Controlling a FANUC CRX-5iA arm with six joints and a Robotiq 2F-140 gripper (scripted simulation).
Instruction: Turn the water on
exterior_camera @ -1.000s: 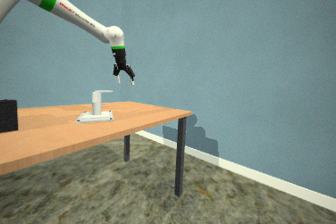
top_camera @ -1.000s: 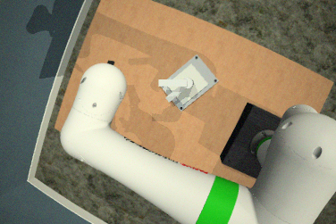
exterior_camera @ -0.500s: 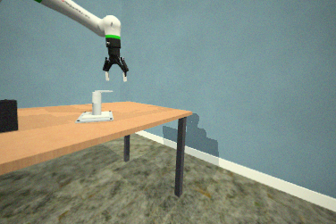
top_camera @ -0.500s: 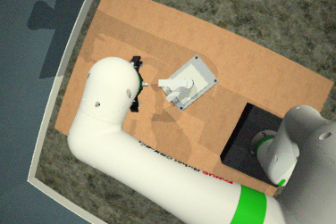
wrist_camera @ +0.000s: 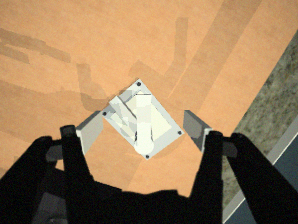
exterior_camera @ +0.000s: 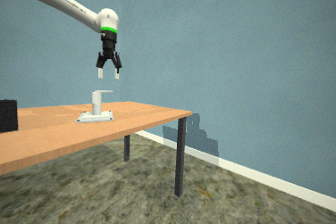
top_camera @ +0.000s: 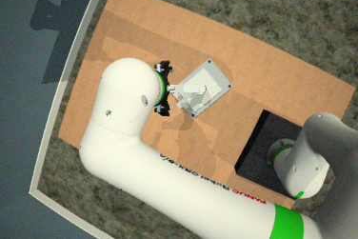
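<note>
The lever is 40 mm behind my hand, 10 mm to the right of it and 100 mm below it.
</note>
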